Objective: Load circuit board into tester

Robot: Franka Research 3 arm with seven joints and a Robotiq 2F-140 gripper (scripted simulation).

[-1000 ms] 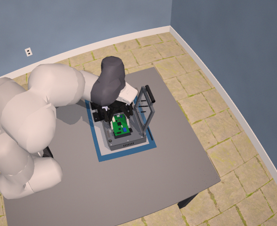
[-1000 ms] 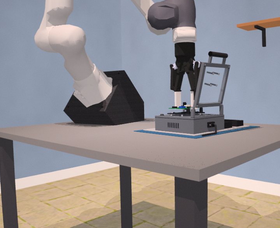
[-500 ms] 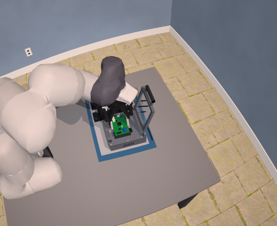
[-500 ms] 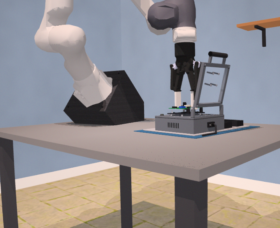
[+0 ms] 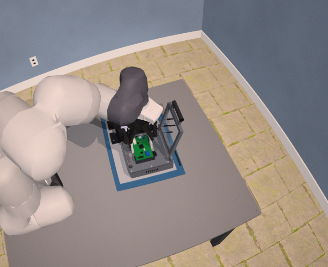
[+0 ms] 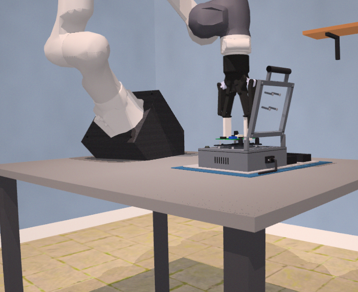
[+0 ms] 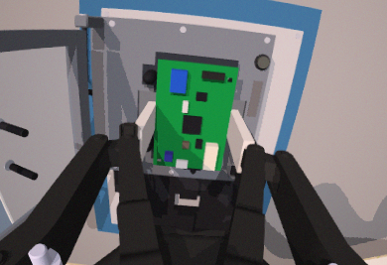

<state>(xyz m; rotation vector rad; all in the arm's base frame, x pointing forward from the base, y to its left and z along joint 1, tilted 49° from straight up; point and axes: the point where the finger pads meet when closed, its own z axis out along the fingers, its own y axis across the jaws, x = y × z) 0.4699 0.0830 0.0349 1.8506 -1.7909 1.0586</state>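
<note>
The green circuit board lies 2 cm below my hand. Round my hand: black nest (1 cm ahead, 1 cm to the left, 4 cm below); tester lid (12 cm ahead, 1 cm to the right, 7 cm above).
</note>
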